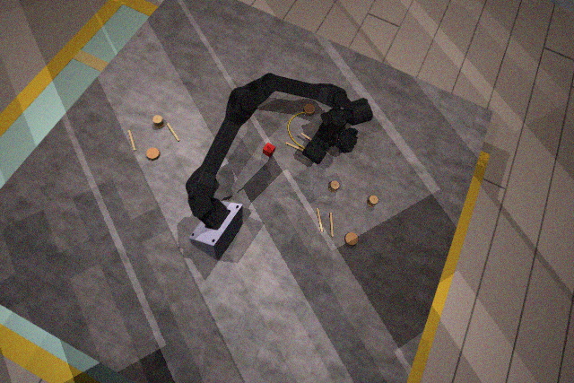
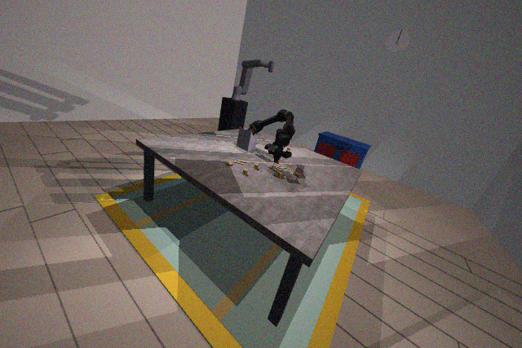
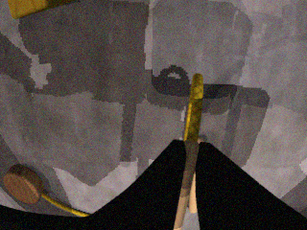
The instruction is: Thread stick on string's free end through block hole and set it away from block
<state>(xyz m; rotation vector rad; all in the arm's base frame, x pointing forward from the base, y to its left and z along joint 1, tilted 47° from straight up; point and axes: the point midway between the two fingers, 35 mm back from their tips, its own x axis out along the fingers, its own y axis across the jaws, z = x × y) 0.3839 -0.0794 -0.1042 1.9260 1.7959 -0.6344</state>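
The round wooden block lies 10 cm to the right of my gripper tip, 8 cm behind it and 5 cm below it. The rest, counted from my gripper tip: red block 14 cm to the left, 8 cm behind, 5 cm below; yellow block 8 cm ahead, 6 cm to the right, 4 cm below; round wooden button 14 cm ahead, 10 cm to the left, 6 cm below.
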